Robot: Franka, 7 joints.
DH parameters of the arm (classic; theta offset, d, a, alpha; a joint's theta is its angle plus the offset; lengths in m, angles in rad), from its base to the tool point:
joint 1: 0 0.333 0 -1.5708
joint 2: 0 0 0 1.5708
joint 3: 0 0.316 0.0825 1.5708
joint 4: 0 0 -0.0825 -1.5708
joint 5: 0 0.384 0 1.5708
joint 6: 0 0 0.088 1.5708
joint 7: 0 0.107 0 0
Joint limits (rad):
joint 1: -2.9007..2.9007
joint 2: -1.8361..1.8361
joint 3: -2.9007..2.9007
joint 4: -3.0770..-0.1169
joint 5: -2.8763..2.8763
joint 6: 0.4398..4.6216
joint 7: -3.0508..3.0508
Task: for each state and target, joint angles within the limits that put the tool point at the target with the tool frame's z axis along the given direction. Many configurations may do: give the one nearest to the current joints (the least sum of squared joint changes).
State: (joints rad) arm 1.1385 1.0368 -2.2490 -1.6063 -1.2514 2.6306 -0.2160
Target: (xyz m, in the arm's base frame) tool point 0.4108 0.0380 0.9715 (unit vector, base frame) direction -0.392 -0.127 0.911
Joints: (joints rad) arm 0.9234 1.1974 -2.5524 -1.3819 -1.4232 2.3021 -0.2160
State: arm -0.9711 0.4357 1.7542 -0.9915 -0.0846 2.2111 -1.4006
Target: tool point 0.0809 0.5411 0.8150 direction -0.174 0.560 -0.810
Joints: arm -0.6739 -0.0001 2.0516 -1.2279 0.2890 1.7863 -1.4006
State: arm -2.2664 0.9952 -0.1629 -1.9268 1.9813 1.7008 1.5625
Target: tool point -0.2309 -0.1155 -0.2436 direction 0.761 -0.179 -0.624
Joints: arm -2.0450 1.6088 -0.3832 -1.8945 1.5070 1.9154 1.5625
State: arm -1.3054 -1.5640 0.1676 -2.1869 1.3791 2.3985 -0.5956
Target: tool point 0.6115 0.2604 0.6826 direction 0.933 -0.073 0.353
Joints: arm -2.1601 -1.7545 0.7488 -1.3573 2.1340 2.7731 -0.5956
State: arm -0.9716 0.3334 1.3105 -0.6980 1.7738 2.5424 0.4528
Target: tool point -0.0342 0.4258 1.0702 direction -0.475 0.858 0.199
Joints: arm -0.8955 -0.4132 1.5310 -0.4716 1.7419 2.1753 0.4528
